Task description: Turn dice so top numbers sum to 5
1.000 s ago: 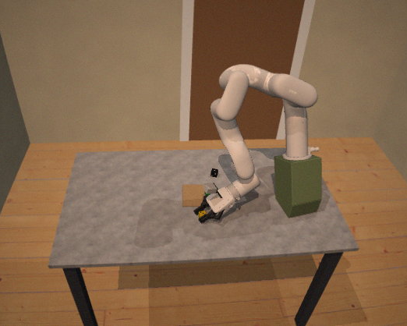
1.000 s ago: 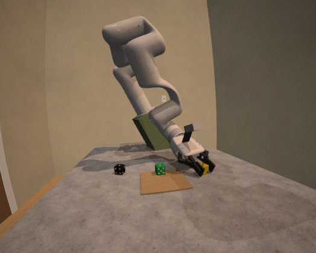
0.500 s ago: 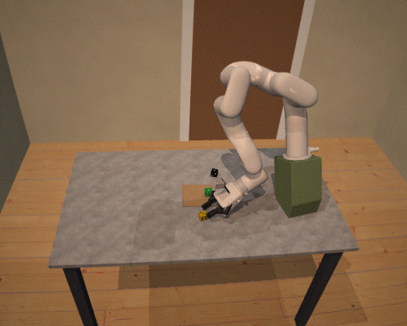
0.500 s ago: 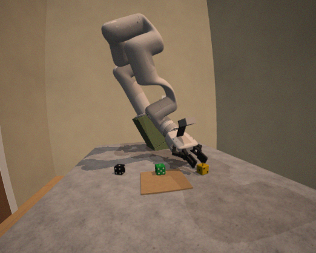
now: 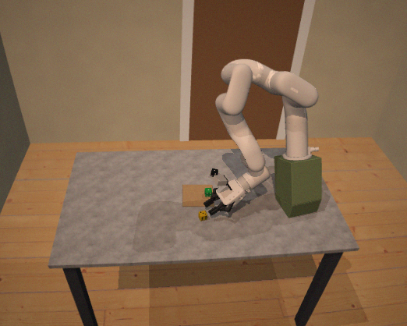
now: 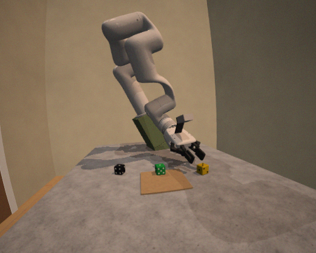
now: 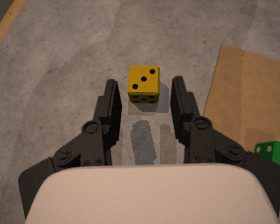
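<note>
The yellow die lies 30 mm ahead of my hand, 10 mm to the left of it and 40 mm below it. From my hand the other things lie so: tan mat: 30 mm ahead, 130 mm to the right, 50 mm below; green die: 10 mm behind, 130 mm to the right, 30 mm below; black die: 70 mm behind, 260 mm to the right, 40 mm below.
</note>
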